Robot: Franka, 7 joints.
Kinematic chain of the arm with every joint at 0, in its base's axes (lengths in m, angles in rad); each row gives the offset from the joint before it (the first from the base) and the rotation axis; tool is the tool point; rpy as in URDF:
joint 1: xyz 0 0 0.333 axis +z
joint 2: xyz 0 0 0 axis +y
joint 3: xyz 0 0 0.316 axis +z
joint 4: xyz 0.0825 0 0 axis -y
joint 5: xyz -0.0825 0 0.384 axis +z
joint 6: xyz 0 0 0 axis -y
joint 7: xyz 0.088 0 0 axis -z
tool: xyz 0 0 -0.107 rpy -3.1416 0 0
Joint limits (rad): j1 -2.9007..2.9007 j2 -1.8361..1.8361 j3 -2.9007..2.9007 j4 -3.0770..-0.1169 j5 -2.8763..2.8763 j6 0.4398..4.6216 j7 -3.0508..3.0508
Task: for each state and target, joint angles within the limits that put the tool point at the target. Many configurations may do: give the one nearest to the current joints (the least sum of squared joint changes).
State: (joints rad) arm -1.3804 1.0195 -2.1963 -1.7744 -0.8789 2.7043 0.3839
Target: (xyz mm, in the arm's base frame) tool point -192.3 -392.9 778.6
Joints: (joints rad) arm -0.8338 1.5154 -2.4252 -2.0066 -0.8910 2.6426 0.3839
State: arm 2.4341 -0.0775 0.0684 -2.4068 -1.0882 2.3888 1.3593
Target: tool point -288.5 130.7 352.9
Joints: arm 2.6289 -0.6522 0.2002 -2.9191 -1.0381 2.2406 1.3593
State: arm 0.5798 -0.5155 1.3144 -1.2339 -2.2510 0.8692 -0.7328
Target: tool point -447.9 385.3 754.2
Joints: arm 0.2565 -0.7857 1.6501 -1.4568 -2.3076 1.1440 -0.7328
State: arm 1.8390 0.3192 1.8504 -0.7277 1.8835 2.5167 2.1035
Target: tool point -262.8 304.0 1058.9
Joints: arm 1.5539 0.3819 1.8225 -0.4666 1.9307 3.0596 2.1035
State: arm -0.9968 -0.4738 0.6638 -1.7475 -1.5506 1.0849 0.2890
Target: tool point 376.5 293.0 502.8
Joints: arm -0.5332 -0.3013 1.3694 -2.1940 -1.4220 1.3109 0.2890
